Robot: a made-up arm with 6 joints.
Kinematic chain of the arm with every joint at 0, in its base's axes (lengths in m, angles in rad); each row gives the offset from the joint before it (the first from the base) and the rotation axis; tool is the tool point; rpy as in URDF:
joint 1: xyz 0 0 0.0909 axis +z
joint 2: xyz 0 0 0 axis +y
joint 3: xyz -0.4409 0 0.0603 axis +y
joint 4: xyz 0.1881 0 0.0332 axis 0.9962 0 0.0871
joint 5: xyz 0 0 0 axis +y
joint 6: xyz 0.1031 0 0.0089 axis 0.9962 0 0.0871
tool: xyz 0 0 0 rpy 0 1.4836 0
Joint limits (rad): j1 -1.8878..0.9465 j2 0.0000..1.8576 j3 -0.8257..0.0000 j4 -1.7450..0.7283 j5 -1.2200..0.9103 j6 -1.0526..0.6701
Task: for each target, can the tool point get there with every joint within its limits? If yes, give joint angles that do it. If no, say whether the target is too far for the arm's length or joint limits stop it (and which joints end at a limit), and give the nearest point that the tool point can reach.
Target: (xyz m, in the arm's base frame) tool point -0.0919 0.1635 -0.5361
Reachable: no: joint limits stop it (at a limit: joint 2, joint 3, joint 5) | nearest point -0.0894 0.1591 0.1084 | short by 0.645 m
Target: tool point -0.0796 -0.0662 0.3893
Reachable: yes | joints 0.2982 0.4601 -0.6424 -0.7537 0.5971 -0.7881
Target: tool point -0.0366 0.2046 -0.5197
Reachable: no: joint limits stop it (at a limit: joint 2, joint 3, joint 5) | nearest point -0.0321 0.1797 0.1084 | short by 0.629 m
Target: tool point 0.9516 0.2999 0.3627
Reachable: no: too far | nearest point 0.3921 0.1236 0.3539 | short by 0.587 m
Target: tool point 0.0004 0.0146 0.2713
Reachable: yes | joints -0.2929 1.1043 -0.1196 0.2436 0.5991 -0.8414
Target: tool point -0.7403 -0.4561 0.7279
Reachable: no: too far | nearest point -0.3344 -0.2061 0.3996 | short by 0.579 m
